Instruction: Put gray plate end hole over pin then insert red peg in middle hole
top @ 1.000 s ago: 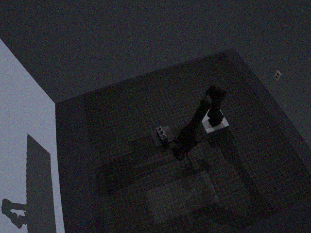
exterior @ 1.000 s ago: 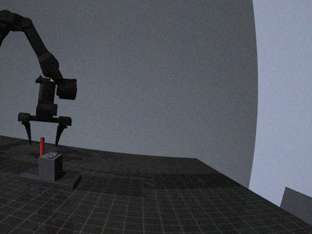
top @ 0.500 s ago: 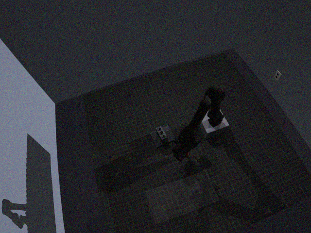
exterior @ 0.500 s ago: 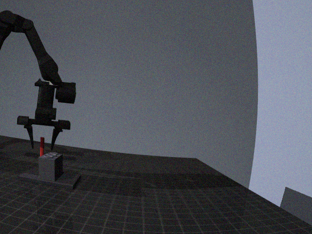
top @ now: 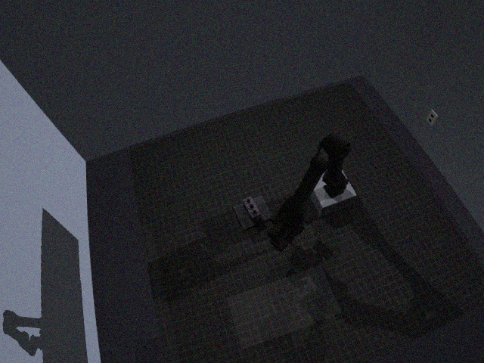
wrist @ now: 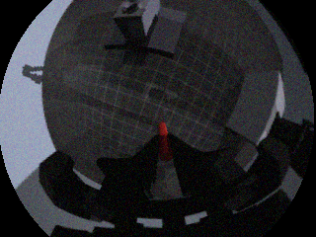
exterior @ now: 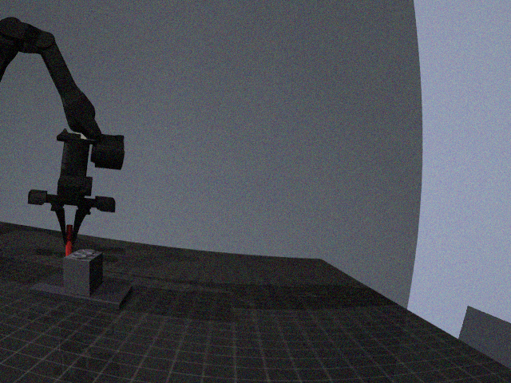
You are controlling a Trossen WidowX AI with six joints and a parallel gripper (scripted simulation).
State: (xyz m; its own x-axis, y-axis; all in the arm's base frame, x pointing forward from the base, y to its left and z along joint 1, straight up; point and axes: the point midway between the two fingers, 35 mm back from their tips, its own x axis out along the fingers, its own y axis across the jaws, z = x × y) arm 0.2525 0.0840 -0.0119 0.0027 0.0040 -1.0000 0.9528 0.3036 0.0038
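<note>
Right now the gray plate is 190 mm to the right of my gripper tip and 80 mm ahead of it. From my gripper tip the other things lie so: red peg right at my gripper tip.
</note>
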